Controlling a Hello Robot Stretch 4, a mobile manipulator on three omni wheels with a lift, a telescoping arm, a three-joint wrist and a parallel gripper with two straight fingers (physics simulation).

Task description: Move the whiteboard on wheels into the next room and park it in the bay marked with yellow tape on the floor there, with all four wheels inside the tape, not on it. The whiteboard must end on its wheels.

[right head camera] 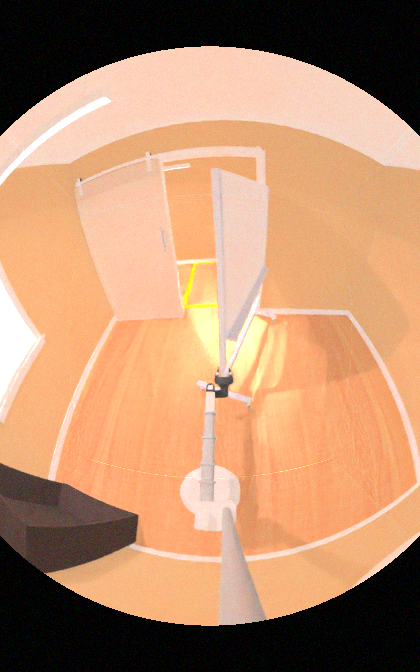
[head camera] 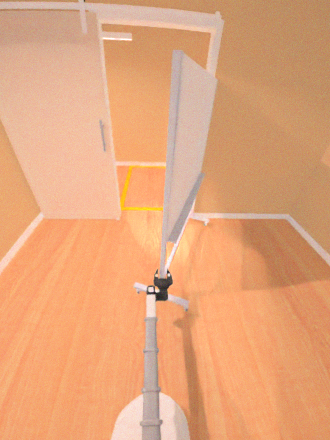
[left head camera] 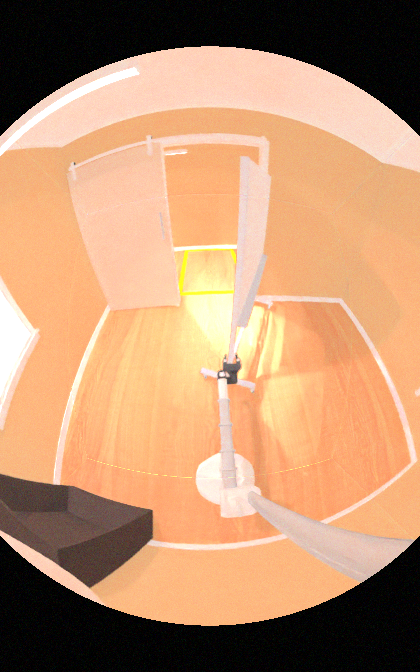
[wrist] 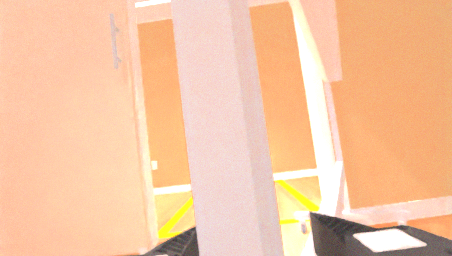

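Frame: origin at the robot's base, x ahead, y left, z up, level; centimetres.
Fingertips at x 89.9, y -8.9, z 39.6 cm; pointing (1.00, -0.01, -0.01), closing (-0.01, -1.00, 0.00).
A point is followed by its place in that frame.
The whiteboard (head camera: 192,140) @(z 126.1, x 125.8, y -26.0 cm) (left head camera: 255,220) (right head camera: 242,240) stands upright, nearly edge-on to me, before the right part of the doorway. Its near foot bar (head camera: 178,301) @(z 7.3, x 78.8, y -23.8 cm) (left head camera: 245,384) (right head camera: 240,398) crosses beneath my gripper; a far foot (head camera: 201,220) @(z 5.4, x 193.9, y -70.4 cm) shows near the wall. My gripper (head camera: 162,273) @(z 39.6, x 89.9, y -8.9 cm) (left head camera: 231,358) (right head camera: 224,371) (wrist: 256,238) @(z 39.6, x 89.9, y -8.9 cm) is open, with the near upright post (wrist: 225,125) @(z 46.4, x 84.1, y -8.1 cm) between its fingers. The post looks nearer the left finger; contact is unclear. The yellow tape (head camera: 142,208) @(z -2.6, x 233.2, y 14.1 cm) (left head camera: 207,293) (right head camera: 189,291) (wrist: 298,195) @(z -2.6, x 303.0, y -54.5 cm) lies beyond the doorway, partly hidden by the whiteboard.
A sliding door panel (head camera: 60,125) @(z 118.9, x 204.3, y 93.1 cm) (left head camera: 125,230) (right head camera: 132,240) (wrist: 65,150) @(z 56.0, x 204.3, y 85.5 cm) is left of the opening. The right door jamb (head camera: 214,50) @(z 184.7, x 209.3, y -53.4 cm) (wrist: 315,115) @(z 57.6, x 210.9, y -51.4 cm) stands behind the board. A dark open box (left head camera: 105,545) (right head camera: 80,545) is at the lower left in the side head views.
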